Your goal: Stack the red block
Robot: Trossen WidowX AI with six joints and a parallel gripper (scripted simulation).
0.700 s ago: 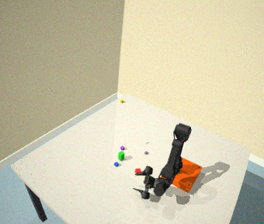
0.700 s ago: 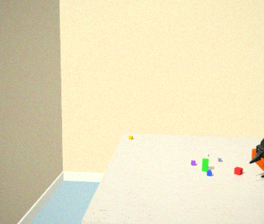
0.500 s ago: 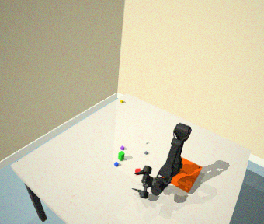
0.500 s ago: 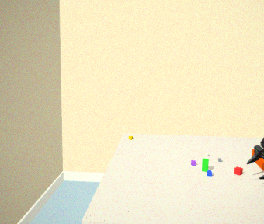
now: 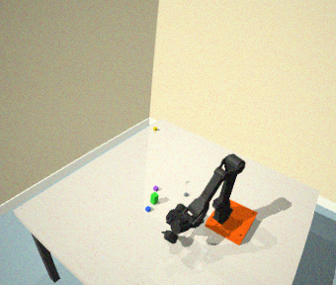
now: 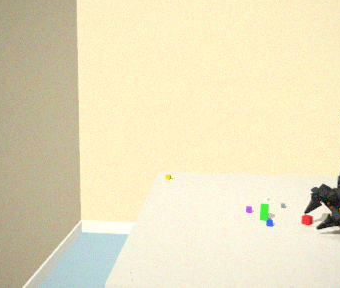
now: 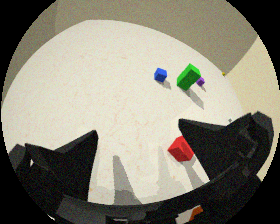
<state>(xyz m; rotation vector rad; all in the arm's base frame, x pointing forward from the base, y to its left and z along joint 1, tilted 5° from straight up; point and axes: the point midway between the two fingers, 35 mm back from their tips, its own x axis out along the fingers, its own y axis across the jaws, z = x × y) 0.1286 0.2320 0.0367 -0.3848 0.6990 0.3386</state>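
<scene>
Right now my gripper tip is 80 mm to the left of the red block, 30 mm above it and 10 mm short of it. The rest, counted from my gripper tip: blue cube: 140 mm ahead, 30 mm below, 10 mm to the right; purple cube: 230 mm ahead, 140 mm to the right, 30 mm below; grey cube: 250 mm to the right, 100 mm ahead, 30 mm below.
</scene>
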